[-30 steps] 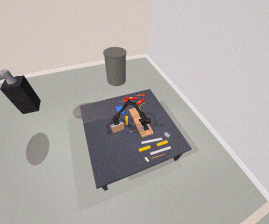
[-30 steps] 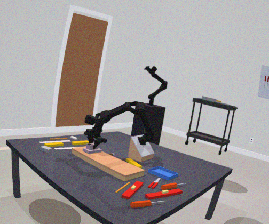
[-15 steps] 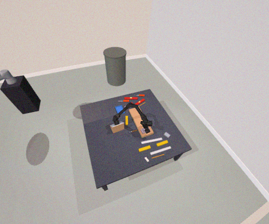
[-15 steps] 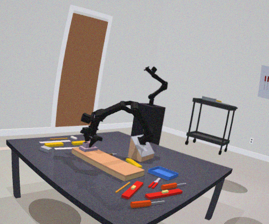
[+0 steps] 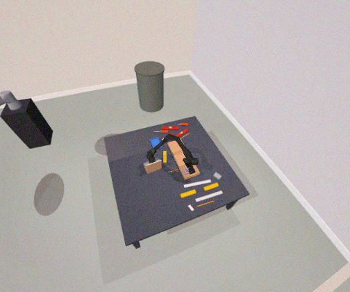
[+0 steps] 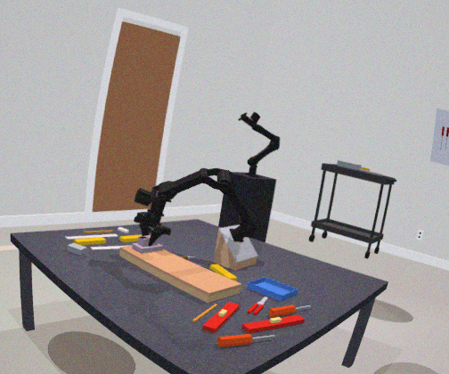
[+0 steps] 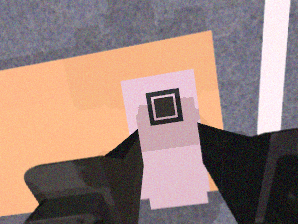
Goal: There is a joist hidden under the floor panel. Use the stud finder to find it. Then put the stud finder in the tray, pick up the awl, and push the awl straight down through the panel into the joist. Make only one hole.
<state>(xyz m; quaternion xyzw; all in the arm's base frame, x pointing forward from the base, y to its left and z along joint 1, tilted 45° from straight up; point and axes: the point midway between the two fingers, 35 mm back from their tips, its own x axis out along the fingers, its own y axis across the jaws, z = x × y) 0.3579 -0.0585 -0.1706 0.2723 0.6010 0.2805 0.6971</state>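
Right now my gripper tip is 500 mm to the right of the blue tray, 250 mm past it and 50 mm above it. From my gripper tip the other things lie so: grey block (270 mm ahead, 140 mm to the right, 50 mm below); then stud finder (20 mm above, 10 mm ahead); then awl (180 mm behind, 60 mm to the left, 60 mm below).
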